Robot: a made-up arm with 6 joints. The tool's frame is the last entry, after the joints. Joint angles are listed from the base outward. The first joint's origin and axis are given. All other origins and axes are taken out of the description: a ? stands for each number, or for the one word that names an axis. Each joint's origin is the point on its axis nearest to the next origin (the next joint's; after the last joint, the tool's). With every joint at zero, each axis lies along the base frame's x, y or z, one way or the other. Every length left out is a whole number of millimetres.
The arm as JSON. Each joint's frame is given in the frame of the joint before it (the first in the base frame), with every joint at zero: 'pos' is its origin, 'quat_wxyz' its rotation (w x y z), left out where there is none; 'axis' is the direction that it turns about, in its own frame. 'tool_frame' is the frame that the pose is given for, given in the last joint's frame.
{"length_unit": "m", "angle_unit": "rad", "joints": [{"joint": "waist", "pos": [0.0, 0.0, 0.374], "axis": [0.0, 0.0, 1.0]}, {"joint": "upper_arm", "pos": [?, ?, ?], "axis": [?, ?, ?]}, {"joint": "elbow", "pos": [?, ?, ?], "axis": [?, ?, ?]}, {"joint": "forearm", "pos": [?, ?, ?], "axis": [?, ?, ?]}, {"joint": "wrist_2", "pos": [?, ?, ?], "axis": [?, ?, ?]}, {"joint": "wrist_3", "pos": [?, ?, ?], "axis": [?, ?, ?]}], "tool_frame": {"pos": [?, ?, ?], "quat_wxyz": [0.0, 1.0, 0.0, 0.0]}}
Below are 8 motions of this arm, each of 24 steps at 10 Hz.
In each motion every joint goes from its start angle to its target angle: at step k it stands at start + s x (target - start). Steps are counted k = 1, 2, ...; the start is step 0. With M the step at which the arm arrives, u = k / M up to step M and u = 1 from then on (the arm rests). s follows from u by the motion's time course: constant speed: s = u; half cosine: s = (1 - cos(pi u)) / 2; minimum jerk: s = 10 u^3 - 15 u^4 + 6 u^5.
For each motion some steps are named. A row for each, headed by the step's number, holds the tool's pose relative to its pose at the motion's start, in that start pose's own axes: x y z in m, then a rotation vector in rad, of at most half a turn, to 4 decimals.
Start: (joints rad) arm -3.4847 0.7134 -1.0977 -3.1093 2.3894 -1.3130
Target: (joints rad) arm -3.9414 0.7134 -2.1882 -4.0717 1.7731 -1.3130
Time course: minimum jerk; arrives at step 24
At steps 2, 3, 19, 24:
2: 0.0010 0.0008 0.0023 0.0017 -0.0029 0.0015
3: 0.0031 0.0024 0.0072 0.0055 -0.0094 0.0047
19: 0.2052 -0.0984 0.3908 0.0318 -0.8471 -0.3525
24: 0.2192 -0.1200 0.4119 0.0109 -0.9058 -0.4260

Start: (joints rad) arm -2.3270 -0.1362 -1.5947 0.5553 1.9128 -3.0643
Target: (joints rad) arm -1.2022 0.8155 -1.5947 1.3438 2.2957 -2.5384
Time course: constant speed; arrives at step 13
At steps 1, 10, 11, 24:
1: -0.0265 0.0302 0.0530 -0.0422 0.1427 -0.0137
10: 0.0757 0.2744 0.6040 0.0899 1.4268 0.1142
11: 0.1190 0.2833 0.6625 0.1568 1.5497 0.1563
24: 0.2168 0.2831 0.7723 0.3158 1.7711 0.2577

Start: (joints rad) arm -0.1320 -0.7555 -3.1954 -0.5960 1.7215 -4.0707
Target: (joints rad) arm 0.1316 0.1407 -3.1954 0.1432 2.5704 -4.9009
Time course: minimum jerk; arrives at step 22
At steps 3, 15, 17, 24:
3: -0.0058 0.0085 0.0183 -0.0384 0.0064 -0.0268
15: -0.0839 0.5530 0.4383 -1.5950 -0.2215 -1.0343
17: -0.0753 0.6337 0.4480 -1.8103 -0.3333 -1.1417
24: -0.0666 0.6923 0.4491 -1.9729 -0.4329 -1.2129

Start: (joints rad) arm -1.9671 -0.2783 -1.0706 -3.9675 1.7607 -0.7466
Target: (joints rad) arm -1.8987 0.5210 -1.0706 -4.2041 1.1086 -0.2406
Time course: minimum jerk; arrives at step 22
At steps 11, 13, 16, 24:
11: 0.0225 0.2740 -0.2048 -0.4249 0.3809 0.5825
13: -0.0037 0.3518 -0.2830 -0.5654 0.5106 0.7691
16: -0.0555 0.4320 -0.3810 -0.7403 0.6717 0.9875
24: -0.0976 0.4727 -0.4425 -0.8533 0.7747 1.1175

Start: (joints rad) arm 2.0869 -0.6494 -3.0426 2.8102 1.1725 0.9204
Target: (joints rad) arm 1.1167 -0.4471 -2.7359 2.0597 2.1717 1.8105
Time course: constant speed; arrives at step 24
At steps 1, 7, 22, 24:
1: 0.0261 0.0208 -0.0019 -0.0652 0.0405 0.0376
7: 0.1722 0.1475 -0.0550 -0.4304 0.3333 0.3116
22: 0.3358 0.3597 -0.4311 -0.9393 1.4334 1.2431
24: 0.3271 0.3669 -0.4892 -0.9365 1.6148 1.3801

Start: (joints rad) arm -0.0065 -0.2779 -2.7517 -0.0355 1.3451 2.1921
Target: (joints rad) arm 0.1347 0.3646 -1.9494 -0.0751 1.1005 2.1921
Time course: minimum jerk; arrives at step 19
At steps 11, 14, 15, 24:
11: 0.1401 0.3306 0.5513 -0.6737 0.3827 -0.0747
14: 0.2295 0.5291 0.6559 -0.9202 0.5195 -0.1245
15: 0.2508 0.5746 0.6698 -0.9737 0.5492 -0.1369
24: 0.2791 0.6336 0.6828 -1.0425 0.5872 -0.1536

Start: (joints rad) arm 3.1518 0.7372 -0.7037 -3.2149 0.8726 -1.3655
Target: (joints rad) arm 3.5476 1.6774 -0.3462 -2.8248 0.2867 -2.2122
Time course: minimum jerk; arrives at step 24
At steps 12, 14, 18, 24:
12: 0.0190 0.3111 -0.1989 -0.9456 0.0598 -0.4502
14: 0.0364 0.3549 -0.2900 -1.2417 0.0447 -0.5872
18: 0.0647 0.3710 -0.4352 -1.7179 0.0018 -0.7690
24: 0.0741 0.3602 -0.4923 -1.9234 -0.0198 -0.8249

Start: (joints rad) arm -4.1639 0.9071 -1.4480 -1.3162 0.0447 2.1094
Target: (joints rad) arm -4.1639 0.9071 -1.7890 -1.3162 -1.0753 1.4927
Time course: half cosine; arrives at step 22
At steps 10, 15, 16, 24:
10: 0.0228 -0.0978 -0.0965 0.5316 -0.0754 -0.2859
15: 0.0403 -0.1368 -0.1929 0.9673 -0.0415 -0.5373
16: 0.0432 -0.1396 -0.2095 1.0406 -0.0282 -0.5798
24: 0.0520 -0.1420 -0.2589 1.2624 0.0249 -0.7074

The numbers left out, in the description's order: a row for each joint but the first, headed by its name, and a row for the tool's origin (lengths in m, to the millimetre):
upper_arm: xyz 0.0 0.0 0.0, axis 0.0 1.0 0.0
elbow: xyz 0.079 0.0 0.422, axis 0.0 1.0 0.0
forearm: xyz 0.095 0.0 -0.419, axis 0.0 0.0 -1.0
wrist_2: xyz 0.0 0.0 0.0, axis 0.0 1.0 0.0
wrist_3: xyz 0.116 0.0 -0.148, axis 0.0 0.0 -1.0
tool: xyz 0.0 0.0 0.0

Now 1 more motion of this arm.
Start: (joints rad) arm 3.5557 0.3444 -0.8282 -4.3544 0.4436 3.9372
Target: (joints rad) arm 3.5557 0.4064 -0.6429 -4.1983 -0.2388 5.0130
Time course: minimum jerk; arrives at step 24
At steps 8, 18, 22, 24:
8: -0.0427 0.0030 -0.0154 -0.1078 -0.1262 0.2734
18: -0.1585 -0.0113 -0.0970 -0.6503 -0.3991 1.0889
22: -0.1709 -0.0159 -0.1115 -0.7517 -0.4155 1.1895
24: -0.1715 -0.0162 -0.1123 -0.7571 -0.4162 1.1946

